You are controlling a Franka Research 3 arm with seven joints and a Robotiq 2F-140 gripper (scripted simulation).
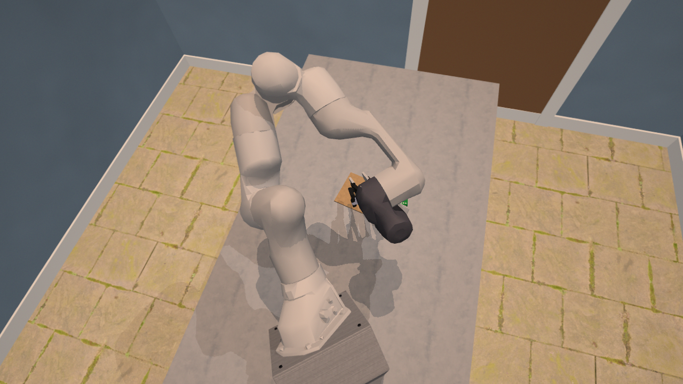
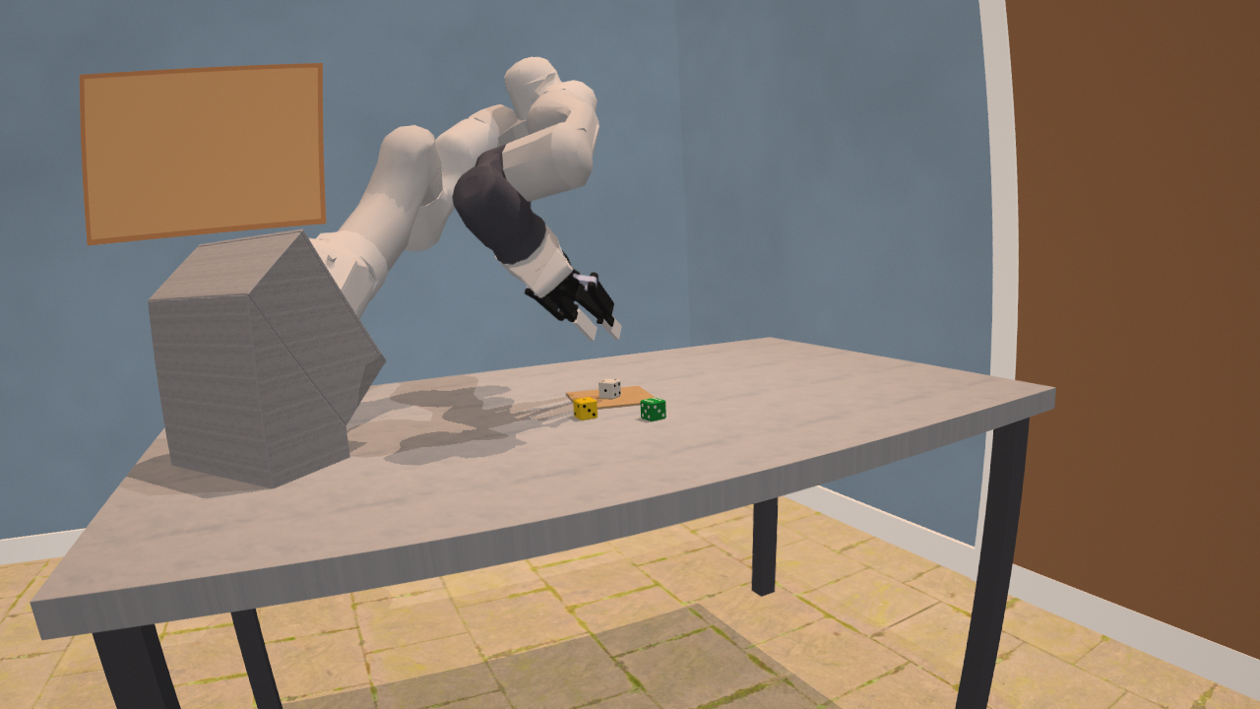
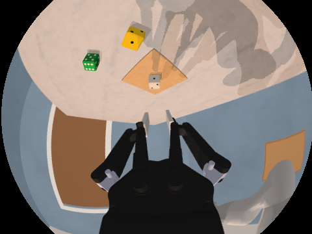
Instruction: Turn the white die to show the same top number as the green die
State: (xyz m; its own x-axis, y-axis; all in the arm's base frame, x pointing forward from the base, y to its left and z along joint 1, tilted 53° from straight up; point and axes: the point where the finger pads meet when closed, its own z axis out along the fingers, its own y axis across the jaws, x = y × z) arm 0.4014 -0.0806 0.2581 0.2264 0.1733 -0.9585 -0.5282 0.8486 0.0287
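Now: hand 20 mm short of the white die, 10 mm to the right of it and 120 mm above it. From my hand the other things lie so: mat (20 mm ahead, 10 mm to the left, 130 mm below); yellow die (50 mm behind, 100 mm to the right, 120 mm below); green die (50 mm ahead, 150 mm to the right, 120 mm below).
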